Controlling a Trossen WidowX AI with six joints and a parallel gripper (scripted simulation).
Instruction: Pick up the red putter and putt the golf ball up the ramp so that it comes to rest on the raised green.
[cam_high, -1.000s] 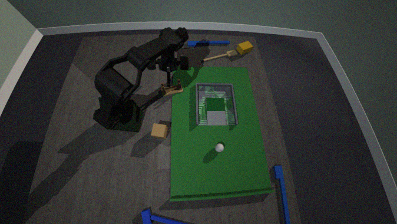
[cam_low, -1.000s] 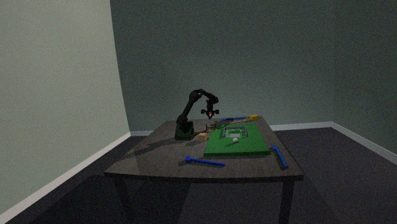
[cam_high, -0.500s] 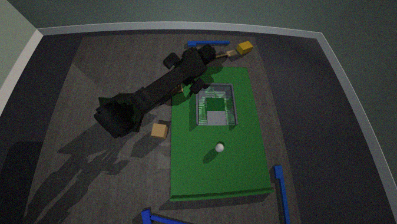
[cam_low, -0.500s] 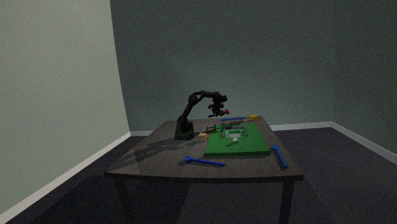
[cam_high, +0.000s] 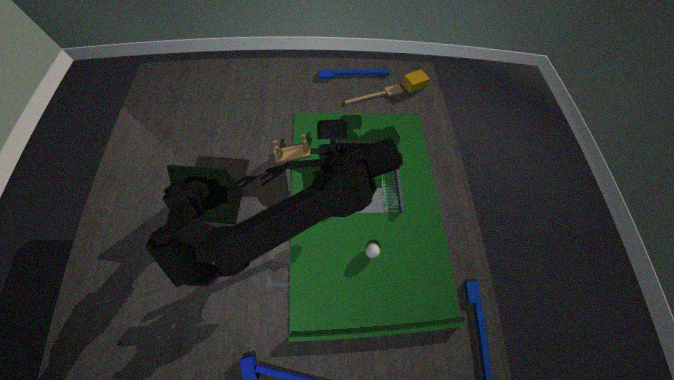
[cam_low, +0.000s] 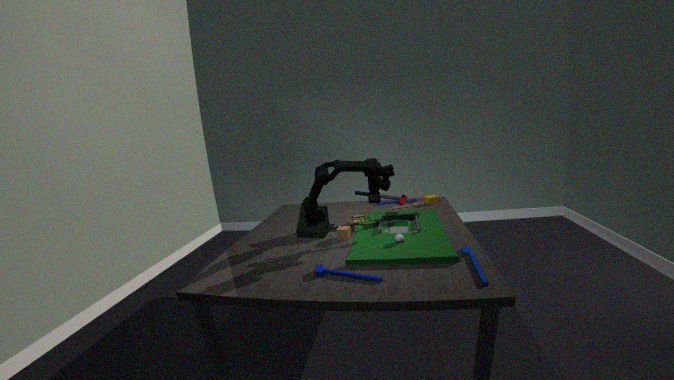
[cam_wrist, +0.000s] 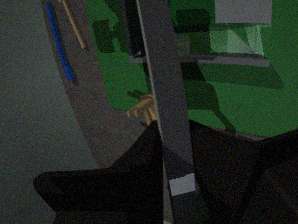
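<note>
My gripper tip is now 21 cm to the left of the white golf ball, 15 cm above it and 12 cm short of it. The rest, counted from my gripper tip: green mat (18 cm below, 12 cm ahead, 7 cm to the right); then wooden cube (17 cm behind, 15 cm below, 12 cm to the right); then wooden stand (14 cm below, 13 cm to the left, 11 cm behind).
</note>
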